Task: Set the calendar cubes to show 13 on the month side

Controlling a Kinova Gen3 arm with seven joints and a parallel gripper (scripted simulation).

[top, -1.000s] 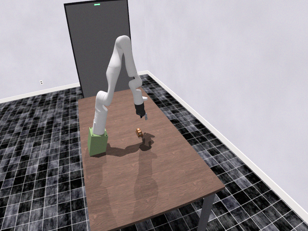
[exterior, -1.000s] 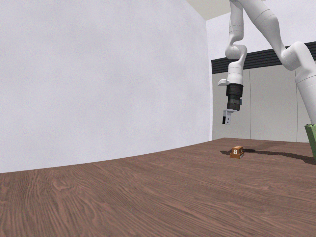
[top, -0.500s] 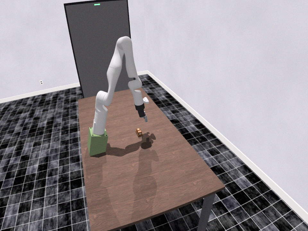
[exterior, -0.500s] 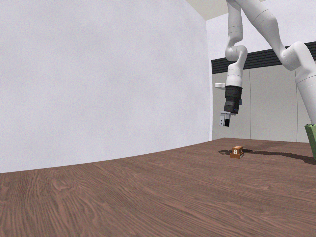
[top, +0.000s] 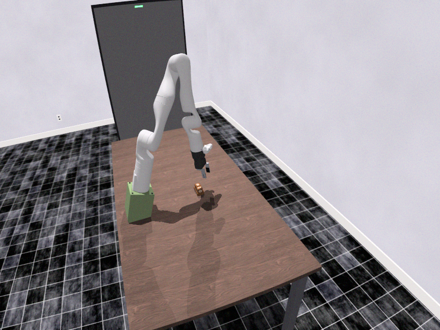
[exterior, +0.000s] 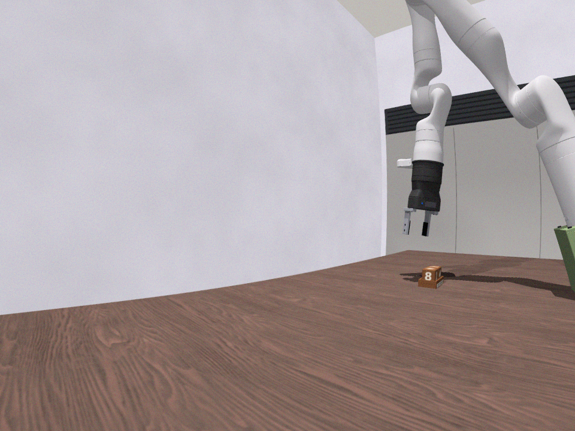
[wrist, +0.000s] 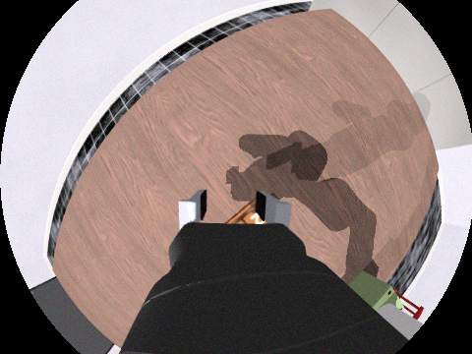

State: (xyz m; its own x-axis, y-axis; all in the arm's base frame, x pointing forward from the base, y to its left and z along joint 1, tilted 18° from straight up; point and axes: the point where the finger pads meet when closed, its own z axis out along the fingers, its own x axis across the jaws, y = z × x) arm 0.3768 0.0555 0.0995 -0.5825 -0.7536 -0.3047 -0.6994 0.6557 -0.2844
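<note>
My hand is 110 mm above the brown number cube and 50 mm past it. Also, from my hand: calendar tray 130 mm below, 50 mm behind, 10 mm to the left.
</note>
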